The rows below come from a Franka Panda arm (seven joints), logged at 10 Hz.
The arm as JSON. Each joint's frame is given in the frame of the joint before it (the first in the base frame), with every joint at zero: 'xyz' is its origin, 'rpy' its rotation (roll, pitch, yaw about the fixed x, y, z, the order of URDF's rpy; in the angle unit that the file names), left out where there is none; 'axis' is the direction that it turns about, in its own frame. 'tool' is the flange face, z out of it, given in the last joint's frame.
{
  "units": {
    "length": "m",
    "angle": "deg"
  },
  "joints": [
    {
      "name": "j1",
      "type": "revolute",
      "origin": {
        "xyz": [
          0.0,
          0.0,
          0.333
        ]
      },
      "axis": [
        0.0,
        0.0,
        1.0
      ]
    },
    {
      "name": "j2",
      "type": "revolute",
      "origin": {
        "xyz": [
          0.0,
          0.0,
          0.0
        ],
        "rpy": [
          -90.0,
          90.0,
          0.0
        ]
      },
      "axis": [
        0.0,
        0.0,
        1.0
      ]
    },
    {
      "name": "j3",
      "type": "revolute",
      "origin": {
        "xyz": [
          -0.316,
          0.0,
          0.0
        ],
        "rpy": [
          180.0,
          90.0,
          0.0
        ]
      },
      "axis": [
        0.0,
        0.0,
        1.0
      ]
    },
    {
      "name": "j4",
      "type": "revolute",
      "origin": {
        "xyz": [
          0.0,
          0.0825,
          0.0
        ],
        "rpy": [
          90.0,
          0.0,
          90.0
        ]
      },
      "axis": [
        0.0,
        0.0,
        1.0
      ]
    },
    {
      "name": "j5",
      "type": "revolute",
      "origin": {
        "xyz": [
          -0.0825,
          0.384,
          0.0
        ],
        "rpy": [
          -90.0,
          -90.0,
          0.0
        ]
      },
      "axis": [
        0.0,
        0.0,
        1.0
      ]
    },
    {
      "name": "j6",
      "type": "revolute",
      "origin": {
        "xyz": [
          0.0,
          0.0,
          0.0
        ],
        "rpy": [
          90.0,
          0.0,
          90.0
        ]
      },
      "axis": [
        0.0,
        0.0,
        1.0
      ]
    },
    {
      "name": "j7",
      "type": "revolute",
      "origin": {
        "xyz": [
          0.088,
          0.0,
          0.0
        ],
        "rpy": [
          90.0,
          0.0,
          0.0
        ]
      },
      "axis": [
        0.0,
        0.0,
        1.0
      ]
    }
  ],
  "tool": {
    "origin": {
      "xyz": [
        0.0,
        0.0,
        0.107
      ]
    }
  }
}
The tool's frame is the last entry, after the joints.
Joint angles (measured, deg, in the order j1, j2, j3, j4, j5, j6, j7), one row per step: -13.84 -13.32 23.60 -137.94 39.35 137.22 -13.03; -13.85 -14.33 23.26 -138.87 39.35 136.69 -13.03; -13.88 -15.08 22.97 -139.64 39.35 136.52 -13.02; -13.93 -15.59 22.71 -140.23 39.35 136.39 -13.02; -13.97 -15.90 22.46 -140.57 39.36 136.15 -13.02; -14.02 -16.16 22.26 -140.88 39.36 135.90 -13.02; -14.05 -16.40 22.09 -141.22 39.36 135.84 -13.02; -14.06 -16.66 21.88 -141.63 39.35 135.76 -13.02; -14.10 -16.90 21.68 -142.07 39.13 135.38 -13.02; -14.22 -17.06 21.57 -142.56 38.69 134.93 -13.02; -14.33 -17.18 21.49 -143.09 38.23 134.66 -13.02; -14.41 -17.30 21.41 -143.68 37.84 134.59 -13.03
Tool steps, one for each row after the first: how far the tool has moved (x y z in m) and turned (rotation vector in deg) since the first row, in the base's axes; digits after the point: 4 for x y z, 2 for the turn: -0.0054 -0.0033 -0.0004 -0.18 0.37 -0.20; -0.0094 -0.0065 -0.0010 -0.36 0.54 -0.52; -0.0123 -0.0096 -0.0020 -0.47 0.72 -0.82; -0.0141 -0.0120 -0.0026 -0.45 0.95 -1.04; -0.0158 -0.0141 -0.0033 -0.44 1.20 -1.21; -0.0174 -0.0160 -0.0042 -0.48 1.35 -1.41; -0.0193 -0.0182 -0.0056 -0.52 1.55 -1.62; -0.0218 -0.0202 -0.0078 -0.66 2.06 -1.61; -0.0245 -0.0222 -0.0112 -0.96 2.75 -1.44; -0.0271 -0.0241 -0.0149 -1.33 3.37 -1.31; -0.0298 -0.0261 -0.0188 -1.70 3.88 -1.26
